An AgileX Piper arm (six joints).
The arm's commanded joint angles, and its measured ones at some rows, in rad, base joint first. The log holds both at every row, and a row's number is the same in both.
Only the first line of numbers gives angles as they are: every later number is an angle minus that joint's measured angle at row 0.
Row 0, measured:
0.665, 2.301, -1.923, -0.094, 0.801, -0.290
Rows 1 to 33, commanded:
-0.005, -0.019, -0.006, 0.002, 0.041, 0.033
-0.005, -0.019, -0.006, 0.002, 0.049, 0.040
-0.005, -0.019, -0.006, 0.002, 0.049, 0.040
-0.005, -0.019, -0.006, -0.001, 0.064, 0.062
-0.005, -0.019, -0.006, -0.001, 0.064, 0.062
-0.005, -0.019, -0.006, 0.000, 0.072, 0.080
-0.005, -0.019, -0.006, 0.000, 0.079, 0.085
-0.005, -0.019, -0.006, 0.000, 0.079, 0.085
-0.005, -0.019, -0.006, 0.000, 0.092, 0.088
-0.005, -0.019, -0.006, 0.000, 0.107, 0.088
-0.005, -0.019, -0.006, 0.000, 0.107, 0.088
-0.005, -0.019, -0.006, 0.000, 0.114, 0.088
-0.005, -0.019, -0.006, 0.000, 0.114, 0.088
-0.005, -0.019, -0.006, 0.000, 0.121, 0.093
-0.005, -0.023, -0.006, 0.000, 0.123, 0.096
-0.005, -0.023, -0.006, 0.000, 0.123, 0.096
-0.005, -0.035, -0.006, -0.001, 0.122, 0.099
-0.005, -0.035, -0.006, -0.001, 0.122, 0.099
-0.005, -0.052, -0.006, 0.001, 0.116, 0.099
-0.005, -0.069, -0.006, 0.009, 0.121, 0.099
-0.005, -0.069, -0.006, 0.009, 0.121, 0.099
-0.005, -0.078, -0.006, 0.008, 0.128, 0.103
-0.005, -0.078, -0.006, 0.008, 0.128, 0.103
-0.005, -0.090, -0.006, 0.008, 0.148, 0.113
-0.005, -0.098, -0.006, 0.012, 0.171, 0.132
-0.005, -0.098, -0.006, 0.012, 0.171, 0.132
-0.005, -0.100, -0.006, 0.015, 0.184, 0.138
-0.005, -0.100, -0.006, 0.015, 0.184, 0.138
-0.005, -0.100, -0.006, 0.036, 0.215, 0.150
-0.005, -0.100, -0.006, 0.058, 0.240, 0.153
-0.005, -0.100, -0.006, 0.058, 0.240, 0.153
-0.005, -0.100, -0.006, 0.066, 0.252, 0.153
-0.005, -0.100, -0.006, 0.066, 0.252, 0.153
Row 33, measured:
0.000, -0.095, 0.000, 0.035, 0.212, 0.140
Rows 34 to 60, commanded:
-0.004, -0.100, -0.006, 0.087, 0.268, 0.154
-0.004, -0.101, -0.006, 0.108, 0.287, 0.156
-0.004, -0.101, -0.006, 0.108, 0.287, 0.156
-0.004, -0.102, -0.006, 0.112, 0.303, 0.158
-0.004, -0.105, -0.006, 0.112, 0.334, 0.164
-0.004, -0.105, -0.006, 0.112, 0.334, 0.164
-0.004, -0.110, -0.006, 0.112, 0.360, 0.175
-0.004, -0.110, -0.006, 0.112, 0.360, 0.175
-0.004, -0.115, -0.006, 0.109, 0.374, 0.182
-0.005, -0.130, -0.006, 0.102, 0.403, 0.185
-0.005, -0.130, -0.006, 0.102, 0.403, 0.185
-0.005, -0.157, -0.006, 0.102, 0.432, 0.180
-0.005, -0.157, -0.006, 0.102, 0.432, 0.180
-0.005, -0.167, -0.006, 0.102, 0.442, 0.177
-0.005, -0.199, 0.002, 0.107, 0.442, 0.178
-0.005, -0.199, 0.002, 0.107, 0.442, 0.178
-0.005, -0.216, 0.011, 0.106, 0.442, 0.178
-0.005, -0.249, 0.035, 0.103, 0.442, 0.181
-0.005, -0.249, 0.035, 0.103, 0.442, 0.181
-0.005, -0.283, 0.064, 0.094, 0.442, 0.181
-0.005, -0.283, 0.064, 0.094, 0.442, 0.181
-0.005, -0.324, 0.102, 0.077, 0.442, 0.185
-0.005, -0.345, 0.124, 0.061, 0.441, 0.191
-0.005, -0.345, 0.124, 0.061, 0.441, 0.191
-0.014, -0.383, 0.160, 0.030, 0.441, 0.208
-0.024, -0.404, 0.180, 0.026, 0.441, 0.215
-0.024, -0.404, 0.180, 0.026, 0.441, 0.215
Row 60, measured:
-0.005, -0.349, 0.132, 0.058, 0.408, 0.187
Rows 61 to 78, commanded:
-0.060, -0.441, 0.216, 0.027, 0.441, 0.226
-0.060, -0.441, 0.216, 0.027, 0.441, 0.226
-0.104, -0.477, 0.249, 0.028, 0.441, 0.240
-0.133, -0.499, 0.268, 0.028, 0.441, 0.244
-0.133, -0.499, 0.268, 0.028, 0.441, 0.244
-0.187, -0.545, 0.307, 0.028, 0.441, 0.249
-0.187, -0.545, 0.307, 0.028, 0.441, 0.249
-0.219, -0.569, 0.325, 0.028, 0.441, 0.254
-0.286, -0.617, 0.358, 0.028, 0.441, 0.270
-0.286, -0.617, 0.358, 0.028, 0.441, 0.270
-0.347, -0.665, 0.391, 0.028, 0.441, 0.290
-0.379, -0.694, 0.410, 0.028, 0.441, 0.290
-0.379, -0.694, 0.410, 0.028, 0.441, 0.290
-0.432, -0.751, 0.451, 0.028, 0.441, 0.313
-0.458, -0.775, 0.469, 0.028, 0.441, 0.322
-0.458, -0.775, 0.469, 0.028, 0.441, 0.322
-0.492, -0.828, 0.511, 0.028, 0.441, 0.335
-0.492, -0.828, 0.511, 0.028, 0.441, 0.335
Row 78, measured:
-0.448, -0.762, 0.460, 0.027, 0.415, 0.308
